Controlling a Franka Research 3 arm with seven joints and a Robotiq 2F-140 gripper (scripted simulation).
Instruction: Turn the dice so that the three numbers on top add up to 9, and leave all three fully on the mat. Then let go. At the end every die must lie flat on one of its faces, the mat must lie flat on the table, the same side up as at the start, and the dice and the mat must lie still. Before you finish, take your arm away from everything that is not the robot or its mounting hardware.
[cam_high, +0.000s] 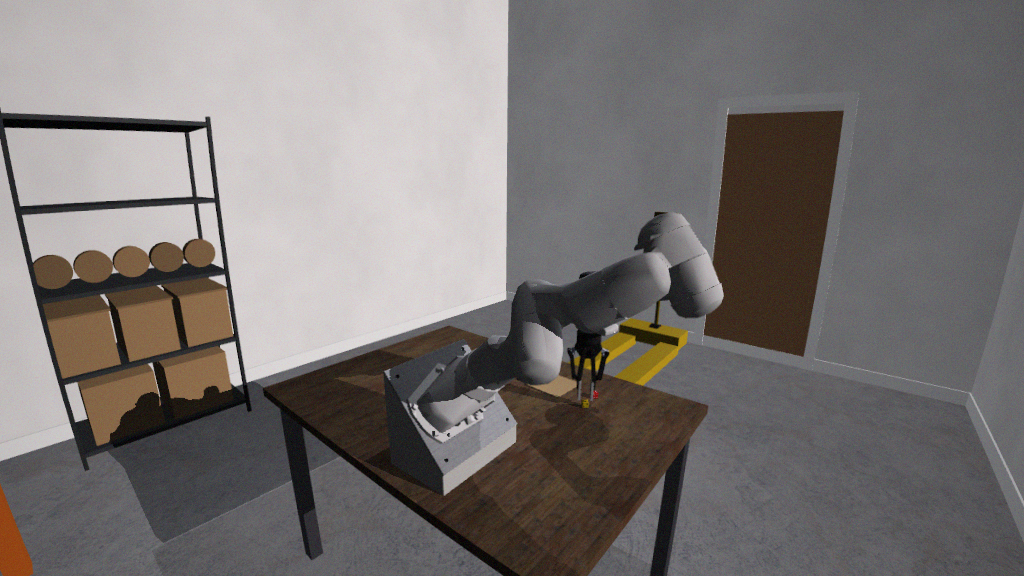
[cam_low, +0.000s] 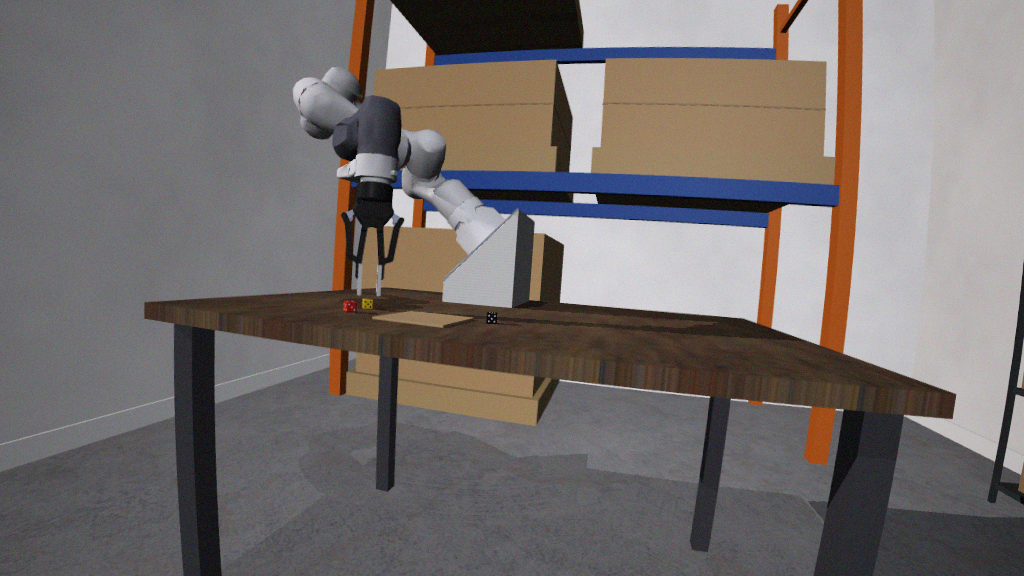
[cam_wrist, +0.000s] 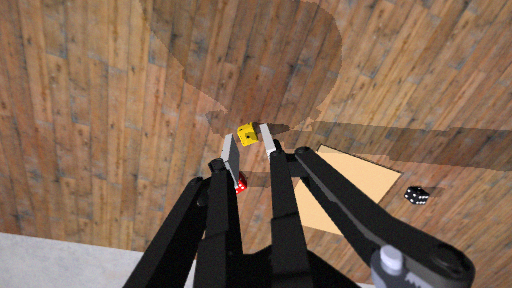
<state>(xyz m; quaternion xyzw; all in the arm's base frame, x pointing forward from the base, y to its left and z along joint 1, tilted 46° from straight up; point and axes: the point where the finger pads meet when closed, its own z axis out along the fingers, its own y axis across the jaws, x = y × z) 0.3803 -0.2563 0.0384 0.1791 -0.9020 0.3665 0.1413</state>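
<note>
Now: the yellow die 5 cm below my hand. The rest, counted from my hand: red die (7 cm ahead, 1 cm to the right, 5 cm below); then black die (7 cm ahead, 27 cm to the left, 5 cm below); then tan mat (9 cm ahead, 15 cm to the left, 6 cm below).
</note>
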